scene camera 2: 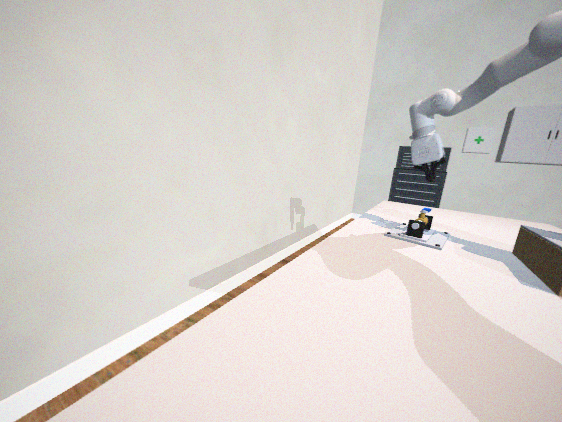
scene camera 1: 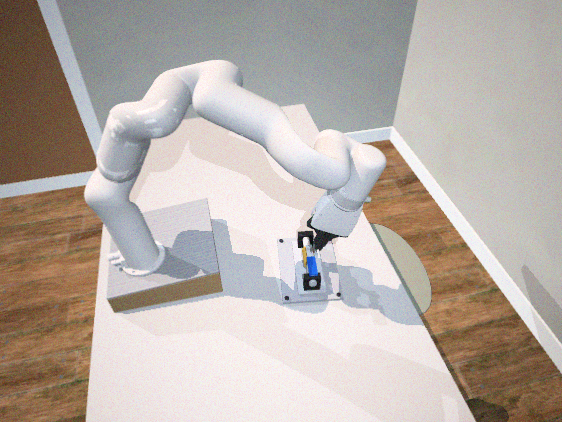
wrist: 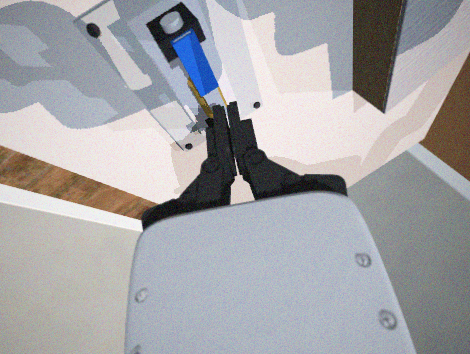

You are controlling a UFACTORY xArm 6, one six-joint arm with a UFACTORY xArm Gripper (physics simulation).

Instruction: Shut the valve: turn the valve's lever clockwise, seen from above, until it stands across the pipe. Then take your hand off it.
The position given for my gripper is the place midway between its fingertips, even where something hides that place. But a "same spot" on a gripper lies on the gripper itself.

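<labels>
You can see my gripper in scene camera 1 [317, 245]. My gripper also shows in scene camera 2 and in the wrist view, and there my gripper [wrist: 211, 188] and my gripper [scene camera 2: 426, 166] are the same spot.
</labels>
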